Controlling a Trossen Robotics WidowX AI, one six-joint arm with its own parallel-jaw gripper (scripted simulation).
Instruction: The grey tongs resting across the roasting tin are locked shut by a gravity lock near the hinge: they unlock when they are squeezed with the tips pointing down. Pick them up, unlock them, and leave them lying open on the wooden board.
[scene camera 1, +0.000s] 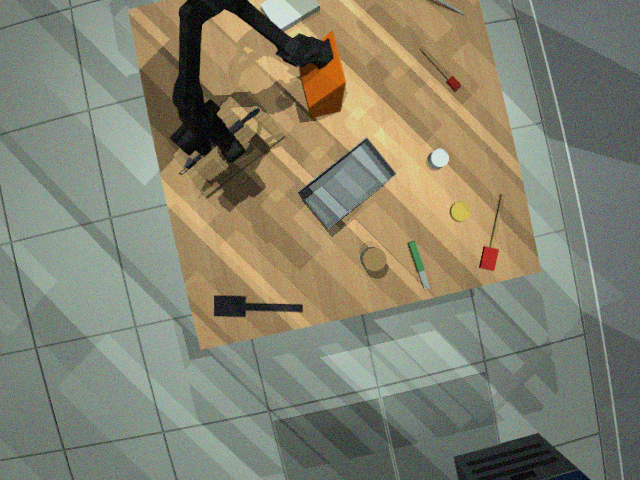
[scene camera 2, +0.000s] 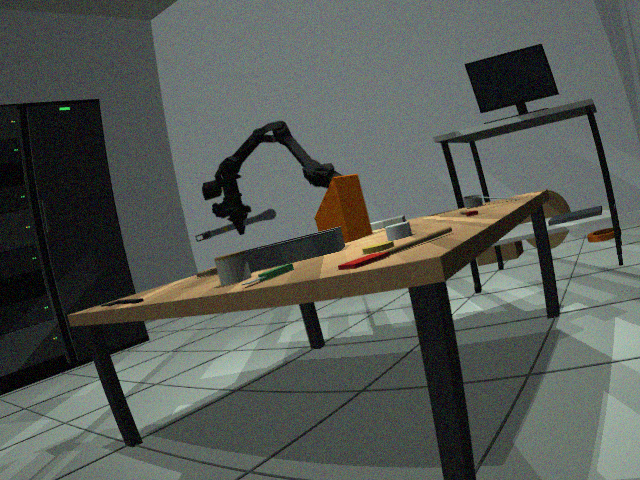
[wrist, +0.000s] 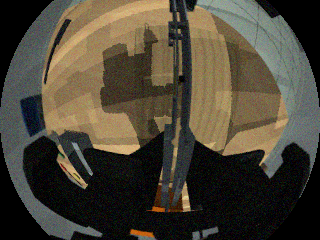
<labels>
my gripper: scene camera 1 227, 140; scene camera 2; wrist
same spot on my gripper: (scene camera 2: 237, 219) = (wrist: 153, 185)
</labels>
